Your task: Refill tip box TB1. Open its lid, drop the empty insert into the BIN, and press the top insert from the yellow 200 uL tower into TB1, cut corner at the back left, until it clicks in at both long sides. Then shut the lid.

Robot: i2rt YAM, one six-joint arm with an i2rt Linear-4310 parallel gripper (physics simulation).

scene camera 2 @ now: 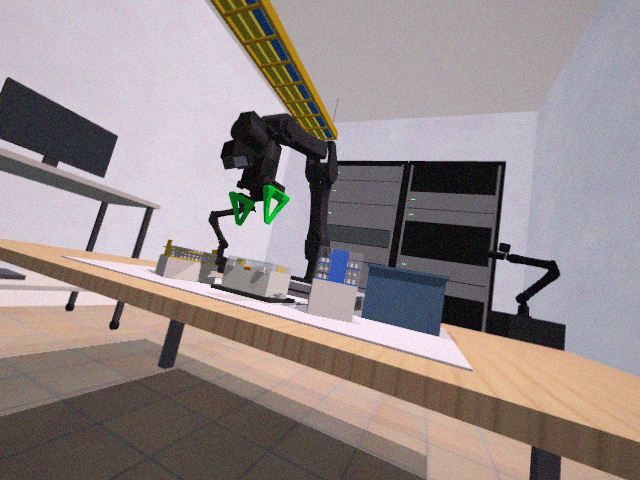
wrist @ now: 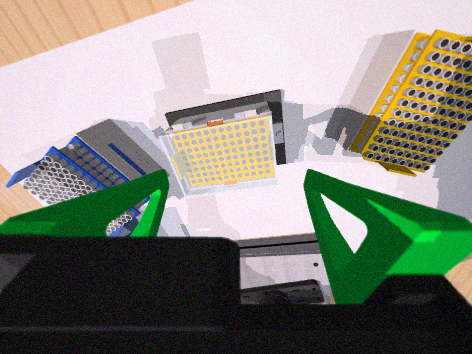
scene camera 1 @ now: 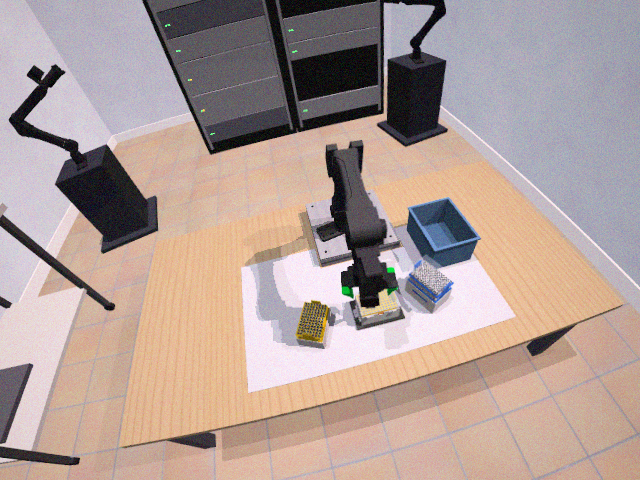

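Note:
Tip box TB1 [scene camera 1: 385,307] [scene camera 2: 248,279] [wrist: 225,154] sits in a dark holder on the white mat. Its clear lid [scene camera 2: 256,263] looks shut, and a yellow insert with grey holes shows through it. The yellow 200 uL tower [scene camera 1: 313,321] [scene camera 2: 178,267] [wrist: 415,105] stands left of TB1 in scene camera 1 and at the right in the wrist view, with an insert on top. The blue BIN [scene camera 1: 443,232] [scene camera 2: 405,299] stands at the back right and does not show in the wrist view. My gripper [scene camera 1: 369,287] [scene camera 2: 253,222] [wrist: 236,177] is open and empty, well above TB1.
A blue-trimmed tower [scene camera 1: 429,281] [scene camera 2: 333,297] [wrist: 75,172] stands between TB1 and the BIN. The arm's metal base plate [scene camera 1: 336,253] [wrist: 275,265] lies behind the white mat [scene camera 1: 279,369]. Server racks and two other arms stand beyond the table.

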